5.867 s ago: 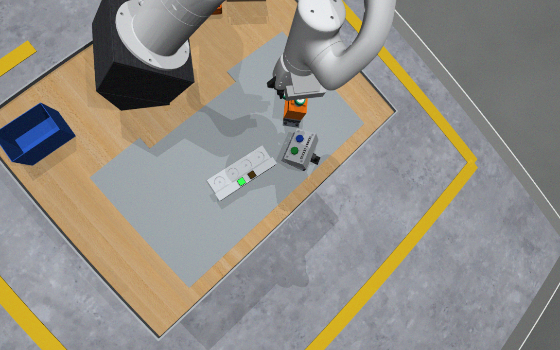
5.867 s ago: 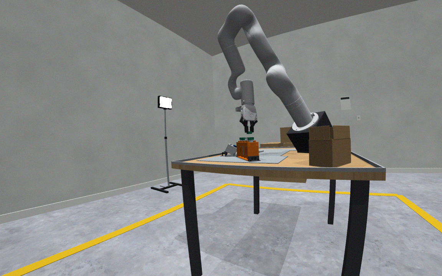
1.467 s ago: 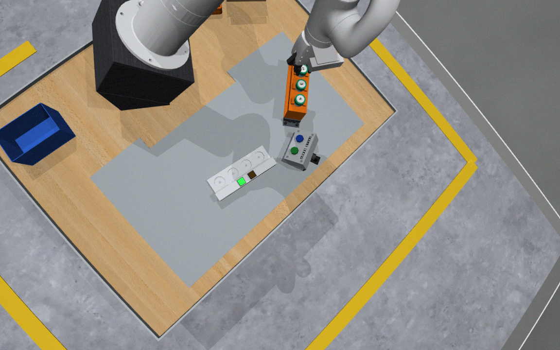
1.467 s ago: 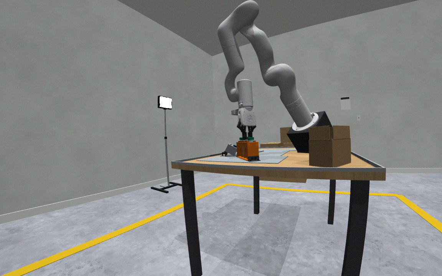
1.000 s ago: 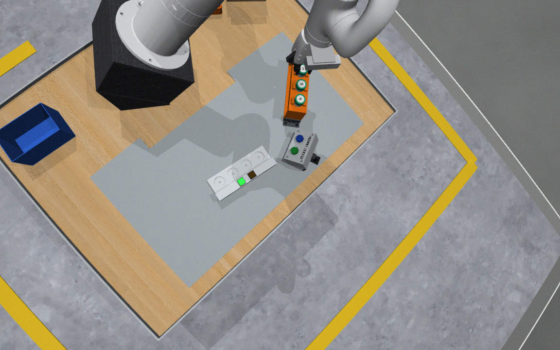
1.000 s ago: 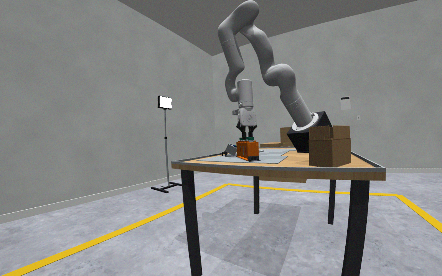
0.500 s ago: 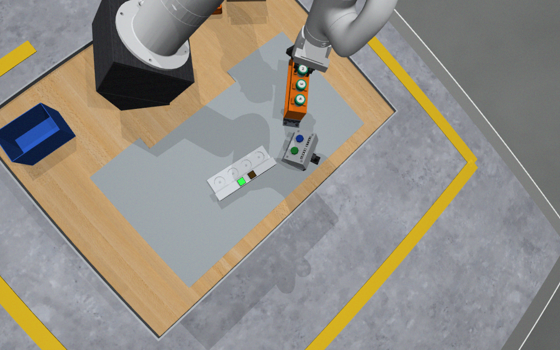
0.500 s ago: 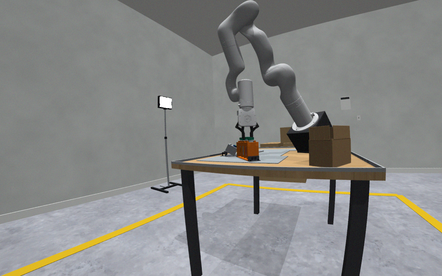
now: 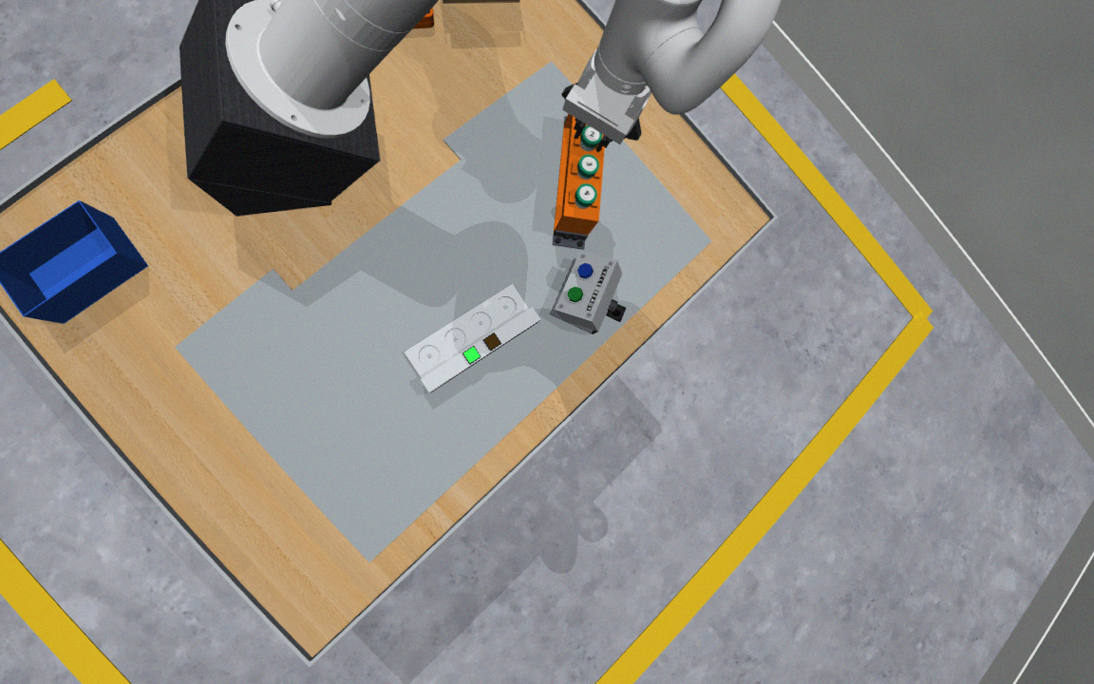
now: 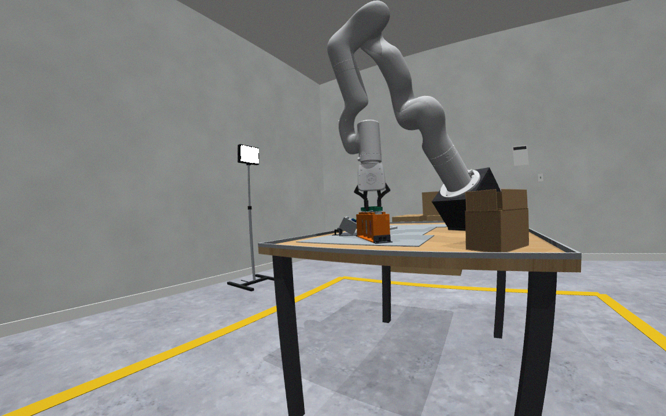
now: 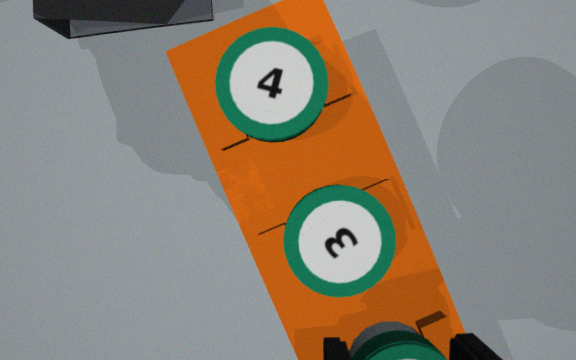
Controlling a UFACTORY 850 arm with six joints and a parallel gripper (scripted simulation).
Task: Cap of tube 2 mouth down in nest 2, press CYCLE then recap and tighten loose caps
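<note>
My hand is 1 cm above the green-rimmed cap. From my hand the other things lie so: blue cycle key: 18 cm ahead, 12 cm to the right, 6 cm below; key housing: 21 cm ahead, 13 cm to the right, 8 cm below; green ready key: 21 cm ahead, 16 cm to the right, 6 cm below.
</note>
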